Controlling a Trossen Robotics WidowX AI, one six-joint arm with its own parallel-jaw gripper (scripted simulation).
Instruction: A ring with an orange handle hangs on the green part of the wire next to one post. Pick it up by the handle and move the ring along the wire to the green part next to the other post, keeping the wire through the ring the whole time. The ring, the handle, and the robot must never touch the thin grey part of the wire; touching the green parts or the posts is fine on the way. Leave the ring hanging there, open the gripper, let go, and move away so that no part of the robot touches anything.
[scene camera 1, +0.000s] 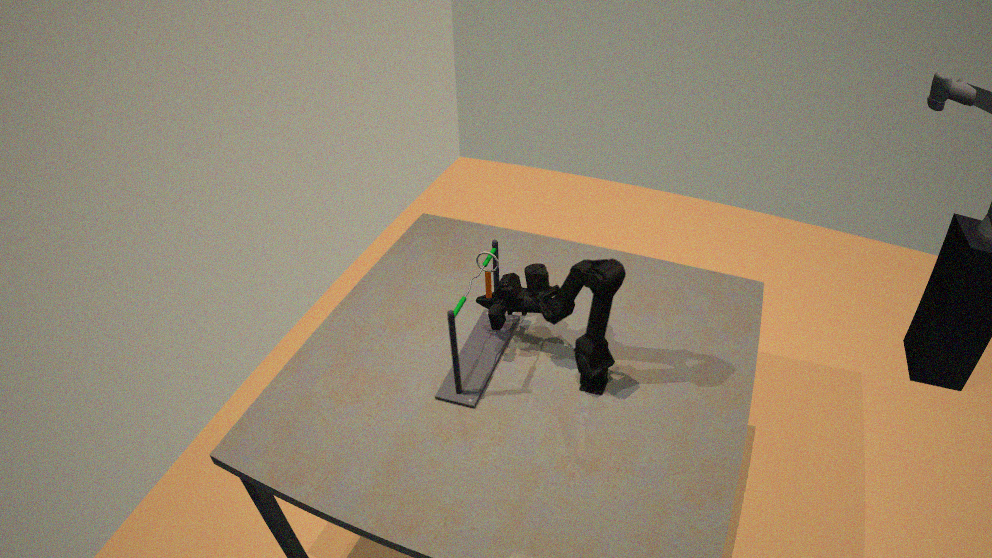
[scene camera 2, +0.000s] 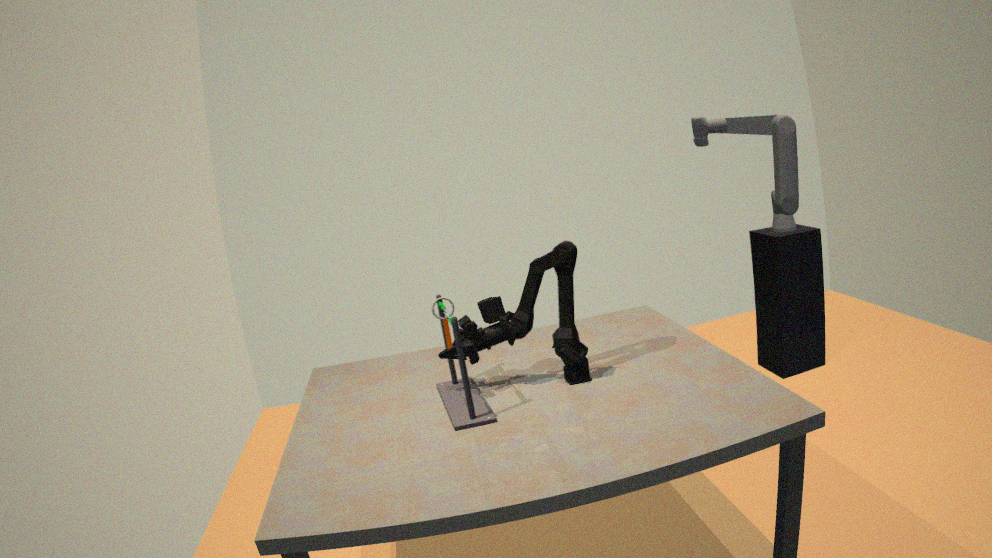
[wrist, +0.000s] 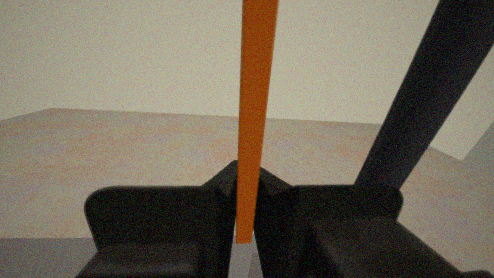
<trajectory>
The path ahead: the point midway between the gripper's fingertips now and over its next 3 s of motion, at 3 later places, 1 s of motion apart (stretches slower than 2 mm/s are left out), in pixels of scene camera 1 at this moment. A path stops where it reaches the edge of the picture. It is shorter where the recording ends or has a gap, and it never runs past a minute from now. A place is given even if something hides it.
My gripper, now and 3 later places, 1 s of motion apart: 476, 299; 474, 302; 470, 309; 463, 317
</trajectory>
